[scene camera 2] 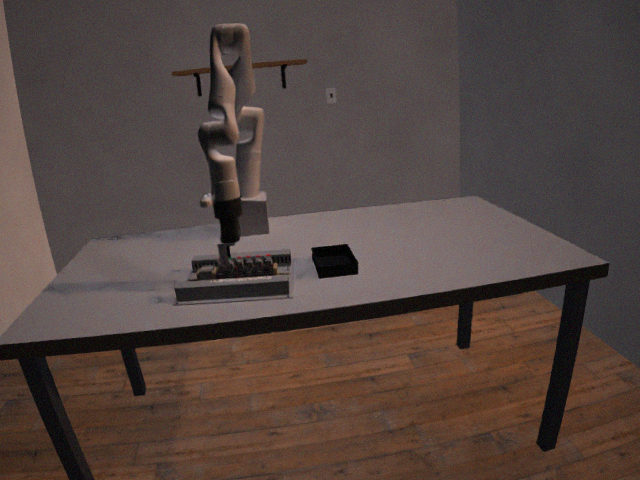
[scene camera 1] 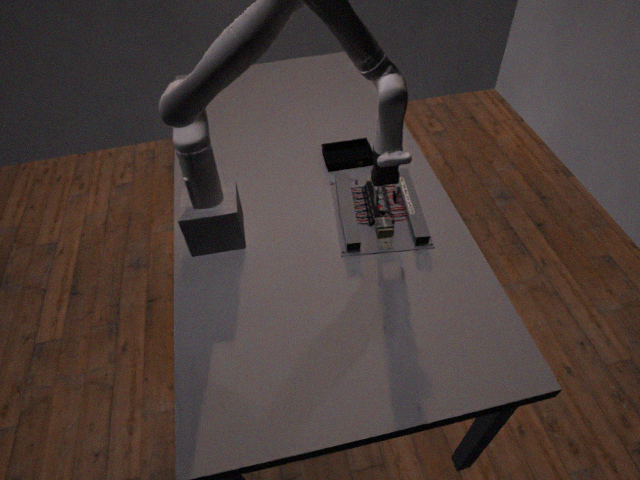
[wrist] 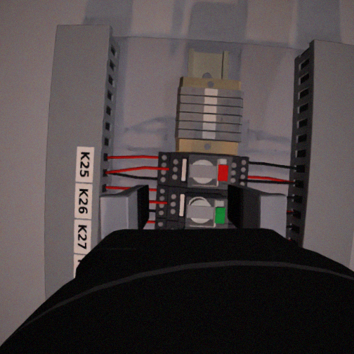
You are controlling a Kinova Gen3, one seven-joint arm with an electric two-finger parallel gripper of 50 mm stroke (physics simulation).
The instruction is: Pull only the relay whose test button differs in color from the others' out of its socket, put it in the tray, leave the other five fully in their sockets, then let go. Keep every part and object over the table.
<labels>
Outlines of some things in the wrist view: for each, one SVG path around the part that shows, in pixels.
The gripper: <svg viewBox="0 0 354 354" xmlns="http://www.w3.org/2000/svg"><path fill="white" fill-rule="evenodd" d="M354 271L316 251L298 247L285 238L287 195L280 192L264 192L240 184L228 184L228 219L236 228L143 229L149 218L148 185L134 185L116 194L100 195L100 242L81 258L74 278L63 284L46 301L41 303L1 343L0 354L354 354Z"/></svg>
A relay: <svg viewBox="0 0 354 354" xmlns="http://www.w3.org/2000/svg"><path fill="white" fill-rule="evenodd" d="M185 192L183 216L185 229L228 228L228 197L221 193Z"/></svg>
</labels>
